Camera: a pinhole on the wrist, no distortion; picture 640 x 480 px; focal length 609.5 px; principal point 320.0 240.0 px. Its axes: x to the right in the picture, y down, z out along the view. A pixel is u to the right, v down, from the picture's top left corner.
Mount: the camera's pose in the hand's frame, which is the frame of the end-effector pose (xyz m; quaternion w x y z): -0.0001 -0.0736 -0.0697 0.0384 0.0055 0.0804 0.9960
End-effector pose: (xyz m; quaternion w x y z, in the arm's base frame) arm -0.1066 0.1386 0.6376 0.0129 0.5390 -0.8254 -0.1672
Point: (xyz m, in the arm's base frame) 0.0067 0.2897 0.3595
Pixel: 567 456
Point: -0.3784 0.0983 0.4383
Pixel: outside the picture
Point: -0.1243 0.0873 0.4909
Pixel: 98 235
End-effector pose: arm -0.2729 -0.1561 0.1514 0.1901 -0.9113 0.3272 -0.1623
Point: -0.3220 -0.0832 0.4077
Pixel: behind the camera
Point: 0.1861 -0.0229 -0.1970
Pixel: 115 440
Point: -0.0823 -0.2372 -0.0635
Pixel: 59 85
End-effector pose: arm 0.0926 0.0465 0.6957 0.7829 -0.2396 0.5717 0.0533
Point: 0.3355 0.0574 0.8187
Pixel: 382 430
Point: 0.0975 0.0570 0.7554
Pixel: outside the picture
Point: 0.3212 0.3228 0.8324
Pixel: 481 84
